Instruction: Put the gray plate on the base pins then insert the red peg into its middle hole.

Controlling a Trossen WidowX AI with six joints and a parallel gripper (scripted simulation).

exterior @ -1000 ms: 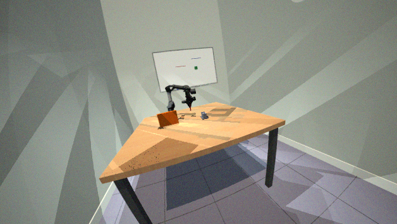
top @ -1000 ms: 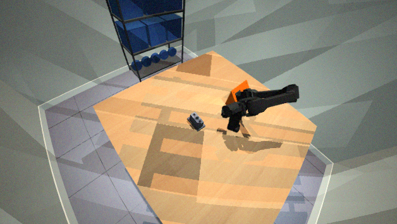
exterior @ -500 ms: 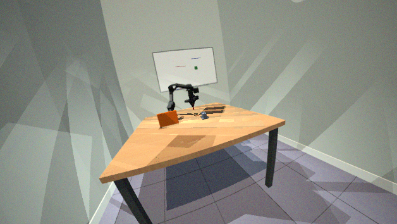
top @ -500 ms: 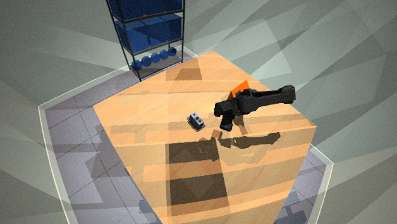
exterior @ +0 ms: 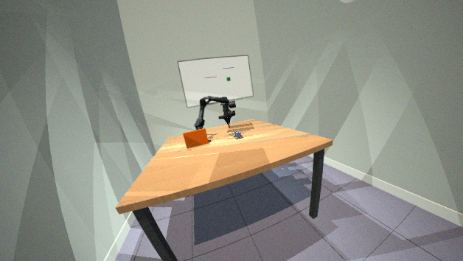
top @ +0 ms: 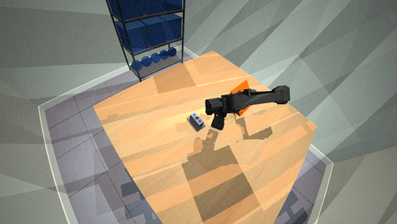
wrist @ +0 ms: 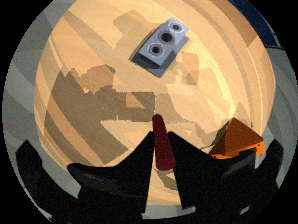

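The gray plate is 50 mm ahead of my gripper tip, 120 mm to the right of it and 80 mm below it. From my gripper tip the other things lie so: red peg (right at my gripper tip); base (50 mm ahead, 120 mm to the right, 120 mm below).
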